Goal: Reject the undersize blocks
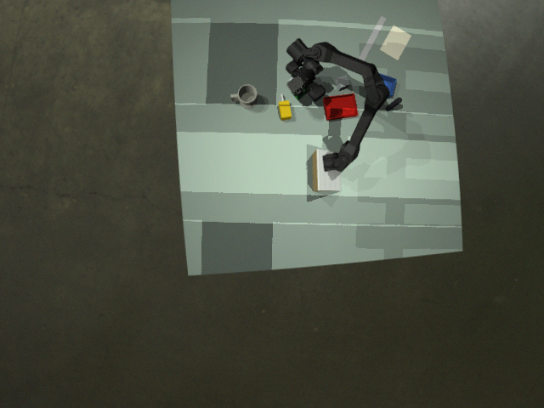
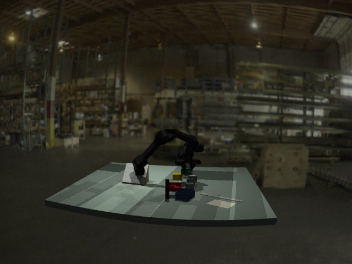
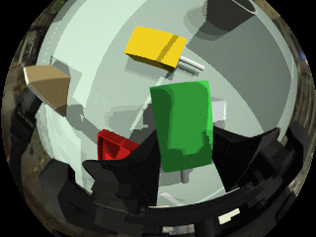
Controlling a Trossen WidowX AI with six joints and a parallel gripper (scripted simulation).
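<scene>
The green GO gauge lies 10 mm ahead of my gripper tip, 20 mm to the right of it and 20 mm above it. Round my gripper tip: red reject tray: 80 mm behind, 170 mm to the right, 60 mm below; then steel block: 30 mm ahead, 70 mm to the right, 50 mm below; then yellow block: 40 mm behind, 80 mm to the left, 50 mm below.
</scene>
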